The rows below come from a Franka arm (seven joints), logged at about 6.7 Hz.
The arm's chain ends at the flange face. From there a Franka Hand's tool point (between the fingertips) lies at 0.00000 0.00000 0.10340 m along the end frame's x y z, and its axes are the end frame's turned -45 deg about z.
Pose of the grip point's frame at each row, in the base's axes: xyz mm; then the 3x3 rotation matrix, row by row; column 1 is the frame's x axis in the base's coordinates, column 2 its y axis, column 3 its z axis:
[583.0 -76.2 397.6], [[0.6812 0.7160 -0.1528], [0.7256 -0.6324 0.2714], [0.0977 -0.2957 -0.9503]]
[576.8 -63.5 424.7], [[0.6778 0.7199 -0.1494], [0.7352 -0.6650 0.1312], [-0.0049 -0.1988 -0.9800]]
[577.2 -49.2 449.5], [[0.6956 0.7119 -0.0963], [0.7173 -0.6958 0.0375], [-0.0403 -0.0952 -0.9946]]
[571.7 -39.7 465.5], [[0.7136 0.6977 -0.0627], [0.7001 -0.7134 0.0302], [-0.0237 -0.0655 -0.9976]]
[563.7 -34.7 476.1], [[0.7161 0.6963 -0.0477], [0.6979 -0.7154 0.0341], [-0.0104 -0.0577 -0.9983]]
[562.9 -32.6 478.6], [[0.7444 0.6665 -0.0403], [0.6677 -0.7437 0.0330], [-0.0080 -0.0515 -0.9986]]
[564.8 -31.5 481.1], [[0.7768 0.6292 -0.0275], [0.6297 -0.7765 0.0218], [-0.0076 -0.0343 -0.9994]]
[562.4 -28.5 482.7], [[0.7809 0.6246 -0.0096], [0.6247 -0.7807 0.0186], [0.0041 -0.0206 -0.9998]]
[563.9 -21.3 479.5], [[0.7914 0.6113 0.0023], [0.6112 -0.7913 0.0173], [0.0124 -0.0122 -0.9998]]
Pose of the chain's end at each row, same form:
[598.8 -104.3 495.9], [[0.9880 0.0246 -0.1528], [0.0659 -0.9603 0.2714], [-0.1400 -0.2782 -0.9503]]
[592.2 -77.1 526.0], [[0.9883 0.0298 -0.1494], [0.0496 -0.9901 0.1312], [-0.1440 -0.1371 -0.9800]]
[587.2 -53.1 552.3], [[0.9953 0.0115 -0.0963], [0.0152 -0.9992 0.0375], [-0.0958 -0.0388 -0.9946]]
[578.2 -42.8 568.7], [[0.9979 -0.0112 -0.0627], [-0.0094 -0.9995 0.0302], [-0.0631 -0.0296 -0.9976]]
[568.6 -38.2 579.3], [[0.9987 -0.0140 -0.0477], [-0.0124 -0.9994 0.0341], [-0.0482 -0.0334 -0.9983]]
[567.1 -36.0 581.9], [[0.9977 -0.0551 -0.0403], [-0.0537 -0.9980 0.0330], [-0.0421 -0.0308 -0.9986]]
[567.6 -33.8 584.4], [[0.9942 -0.1044 -0.0275], [-0.1038 -0.9943 0.0218], [-0.0296 -0.0189 -0.9994]]
[563.4 -30.4 586.1], [[0.9938 -0.1105 -0.0096], [-0.1103 -0.9938 0.0186], [-0.0117 -0.0175 -0.9998]]
[563.7 -23.1 582.9], [[0.9919 -0.1273 0.0023], [-0.1273 -0.9917 0.0173], [0.0001 -0.0174 -0.9998]]

